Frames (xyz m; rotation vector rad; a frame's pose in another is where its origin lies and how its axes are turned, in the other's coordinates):
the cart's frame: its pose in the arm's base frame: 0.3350 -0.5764 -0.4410 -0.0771 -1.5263 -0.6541
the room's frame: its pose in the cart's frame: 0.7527 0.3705 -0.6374 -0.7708 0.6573 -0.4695
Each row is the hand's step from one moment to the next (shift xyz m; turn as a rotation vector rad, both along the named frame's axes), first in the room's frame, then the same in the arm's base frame.
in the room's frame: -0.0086 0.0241 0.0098 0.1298 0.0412 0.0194
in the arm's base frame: 0.0195 0.0150 0.0120 0.0323 -0.1044 0.0836
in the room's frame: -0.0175 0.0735 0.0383 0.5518 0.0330 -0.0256
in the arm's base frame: 0.0566 0.0413 0.0476 0.0390 -0.5062 0.2201
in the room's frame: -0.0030 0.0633 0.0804 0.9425 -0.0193 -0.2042
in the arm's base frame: 0.0330 0.0434 0.0866 0.0485 -0.9389 0.2158
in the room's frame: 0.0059 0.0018 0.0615 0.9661 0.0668 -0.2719
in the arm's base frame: -0.0187 0.0193 0.0557 0.1522 -0.9752 0.1937
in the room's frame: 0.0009 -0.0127 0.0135 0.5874 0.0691 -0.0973
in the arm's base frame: -0.0165 0.0028 0.0081 0.0968 -0.5620 0.1846
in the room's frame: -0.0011 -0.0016 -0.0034 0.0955 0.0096 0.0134
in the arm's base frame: -0.0004 -0.0006 -0.0039 0.0045 -0.0800 0.0545
